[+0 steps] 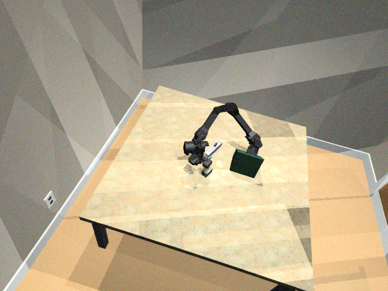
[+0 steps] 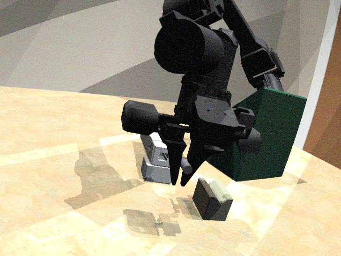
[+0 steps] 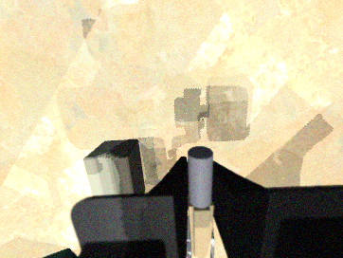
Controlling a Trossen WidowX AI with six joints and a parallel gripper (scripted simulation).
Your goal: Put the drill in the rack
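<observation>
Right now my gripper tip is 80 mm past the rack, 40 mm above it and 10 mm to the left of it. Round my gripper tip: drill: 40 mm to the right, 30 mm above, 10 mm behind; then grey holder: 190 mm to the right, 70 mm behind, 20 mm below; then dark key: 210 mm to the right, 80 mm behind.
</observation>
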